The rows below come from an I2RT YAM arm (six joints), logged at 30 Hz.
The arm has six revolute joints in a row. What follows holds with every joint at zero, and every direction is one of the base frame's. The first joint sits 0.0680 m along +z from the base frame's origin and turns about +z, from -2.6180 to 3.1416 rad. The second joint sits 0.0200 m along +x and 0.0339 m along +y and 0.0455 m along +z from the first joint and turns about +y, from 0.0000 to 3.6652 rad. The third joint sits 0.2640 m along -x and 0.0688 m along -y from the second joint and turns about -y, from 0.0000 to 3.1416 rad. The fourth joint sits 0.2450 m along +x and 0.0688 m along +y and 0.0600 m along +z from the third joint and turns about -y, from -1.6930 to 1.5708 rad. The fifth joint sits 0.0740 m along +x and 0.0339 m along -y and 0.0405 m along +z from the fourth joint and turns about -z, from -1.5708 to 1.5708 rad. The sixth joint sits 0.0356 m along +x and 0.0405 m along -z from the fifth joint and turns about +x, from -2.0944 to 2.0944 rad. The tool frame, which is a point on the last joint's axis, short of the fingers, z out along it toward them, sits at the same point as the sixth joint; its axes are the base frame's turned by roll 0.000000, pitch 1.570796 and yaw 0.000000 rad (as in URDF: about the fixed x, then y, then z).
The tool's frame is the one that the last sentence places.
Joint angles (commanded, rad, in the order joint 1, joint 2, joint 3, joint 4, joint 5, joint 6), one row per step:
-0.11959, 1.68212, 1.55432, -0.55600, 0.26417, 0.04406
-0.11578, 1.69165, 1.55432, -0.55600, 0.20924, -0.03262
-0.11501, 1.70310, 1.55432, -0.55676, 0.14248, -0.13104
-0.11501, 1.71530, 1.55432, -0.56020, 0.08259, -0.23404
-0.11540, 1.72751, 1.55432, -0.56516, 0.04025, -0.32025
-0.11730, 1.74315, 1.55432, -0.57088, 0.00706, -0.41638
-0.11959, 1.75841, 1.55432, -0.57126, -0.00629, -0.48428
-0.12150, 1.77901, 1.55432, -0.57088, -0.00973, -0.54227
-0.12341, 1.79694, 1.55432, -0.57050, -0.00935, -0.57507
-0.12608, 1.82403, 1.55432, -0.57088, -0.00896, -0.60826
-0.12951, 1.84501, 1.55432, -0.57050, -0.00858, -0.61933
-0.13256, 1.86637, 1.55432, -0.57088, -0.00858, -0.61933
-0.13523, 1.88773, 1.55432, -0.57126, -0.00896, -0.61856
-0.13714, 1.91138, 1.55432, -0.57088, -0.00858, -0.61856
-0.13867, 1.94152, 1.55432, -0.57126, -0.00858, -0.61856
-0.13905, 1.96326, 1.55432, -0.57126, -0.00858, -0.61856
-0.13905, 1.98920, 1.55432, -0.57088, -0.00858, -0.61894
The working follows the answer.
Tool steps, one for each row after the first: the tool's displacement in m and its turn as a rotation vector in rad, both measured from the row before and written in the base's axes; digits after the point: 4 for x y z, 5 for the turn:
0.0029, 0.0031, -0.0038, -0.01929, 0.02998, 0.09358
0.0030, 0.0023, -0.0045, -0.02763, 0.03282, 0.11421
0.0027, 0.0018, -0.0050, -0.03488, 0.03140, 0.11223
0.0024, 0.0011, -0.0050, -0.03311, 0.02643, 0.08852
0.0028, 0.0001, -0.0063, -0.04474, 0.02900, 0.08783
0.0029, -0.0008, -0.0058, -0.03747, 0.02023, 0.05446
0.0038, -0.0011, -0.0078, -0.03591, 0.02424, 0.04153
0.0031, -0.0012, -0.0069, -0.02074, 0.01992, 0.02145
0.0045, -0.0017, -0.0106, -0.01921, 0.02978, 0.02149
0.0032, -0.0019, -0.0082, -0.00491, 0.02130, 0.00464
0.0031, -0.0017, -0.0085, 0.00284, 0.02155, -0.00305
0.0029, -0.0015, -0.0086, 0.00367, 0.02145, -0.00303
0.0031, -0.0013, -0.0095, 0.00286, 0.02310, -0.00214
0.0036, -0.0012, -0.0123, 0.00420, 0.03023, -0.00153
0.0025, -0.0005, -0.0089, 0.00301, 0.02153, -0.00038
0.0027, -0.0004, -0.0107, 0.00334, 0.02534, 0.00032

Tool pose at each row, in the base's axes (x y z in m, rotation vector in rad; rounded; the steps above come from the unrounded poses):
0.3801, -0.0550, 0.3357, 0.32452, 2.22462, -0.33813
0.3830, -0.0520, 0.3319, 0.20544, 2.25603, -0.31563
0.3860, -0.0497, 0.3274, 0.05694, 2.28385, -0.29110
0.3888, -0.0479, 0.3224, -0.09406, 2.30248, -0.27472
0.3911, -0.0468, 0.3174, -0.21699, 2.31330, -0.26761
0.3939, -0.0467, 0.3111, -0.34611, 2.32109, -0.27367
0.3968, -0.0475, 0.3053, -0.43187, 2.32487, -0.28831
0.4006, -0.0486, 0.2974, -0.50334, 2.33433, -0.30667
0.4037, -0.0497, 0.2905, -0.54350, 2.34562, -0.31739
0.4082, -0.0514, 0.2800, -0.58602, 2.36595, -0.32426
0.4114, -0.0533, 0.2718, -0.59998, 2.38449, -0.32334
0.4144, -0.0550, 0.2633, -0.60143, 2.40631, -0.31627
0.4173, -0.0565, 0.2547, -0.60246, 2.42804, -0.30810
0.4205, -0.0577, 0.2452, -0.60535, 2.45098, -0.30006
0.4241, -0.0589, 0.2329, -0.61044, 2.48051, -0.28830
0.4265, -0.0594, 0.2240, -0.61491, 2.50125, -0.27948
0.4293, -0.0598, 0.2134, -0.62118, 2.52534, -0.26894

